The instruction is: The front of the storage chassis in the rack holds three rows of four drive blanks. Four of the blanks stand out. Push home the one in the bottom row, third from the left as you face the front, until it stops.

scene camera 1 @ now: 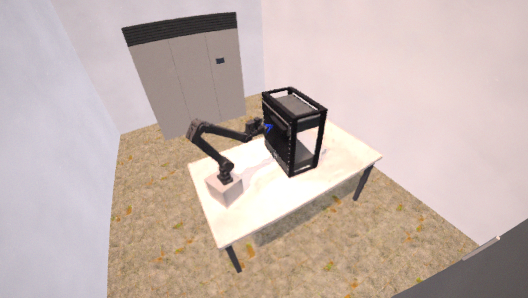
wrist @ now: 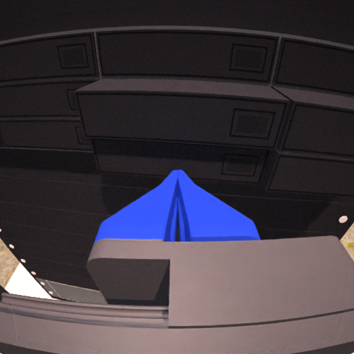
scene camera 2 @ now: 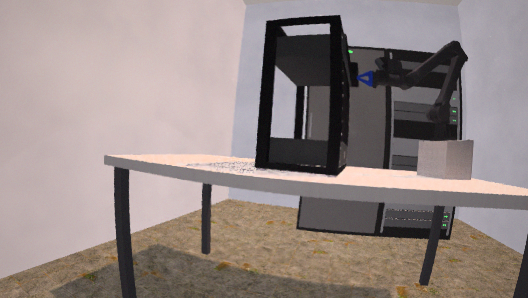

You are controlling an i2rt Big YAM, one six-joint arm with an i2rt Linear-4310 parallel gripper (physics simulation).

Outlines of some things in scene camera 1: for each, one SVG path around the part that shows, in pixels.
A black rack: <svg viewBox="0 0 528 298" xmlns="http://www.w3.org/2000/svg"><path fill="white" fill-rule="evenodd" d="M289 86L262 92L263 124L273 125L267 136L264 136L265 147L288 178L291 179L294 176L317 168L328 109L294 87ZM318 127L315 152L313 154L296 136L299 132ZM287 91L287 95L274 98L270 95L272 93Z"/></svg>
